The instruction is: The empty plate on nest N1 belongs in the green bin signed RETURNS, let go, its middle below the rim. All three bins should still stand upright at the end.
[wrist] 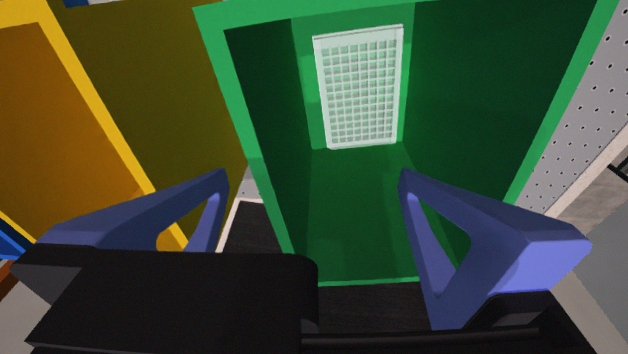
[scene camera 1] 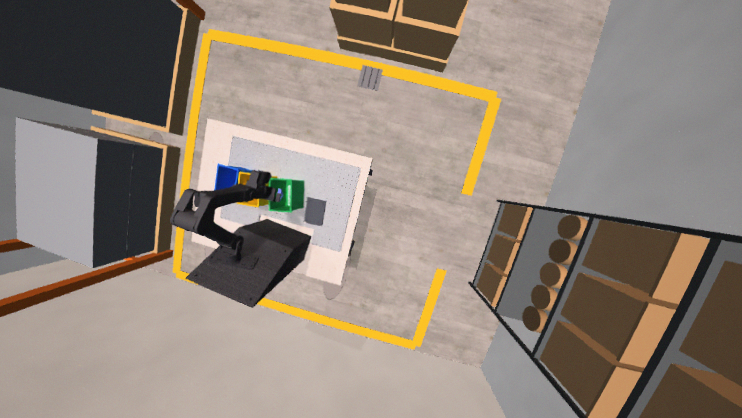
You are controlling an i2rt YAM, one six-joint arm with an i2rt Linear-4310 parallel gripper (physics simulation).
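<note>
A gridded plate, a yellow bin and a green bin appear in the pictures, together with the gripper.
</note>
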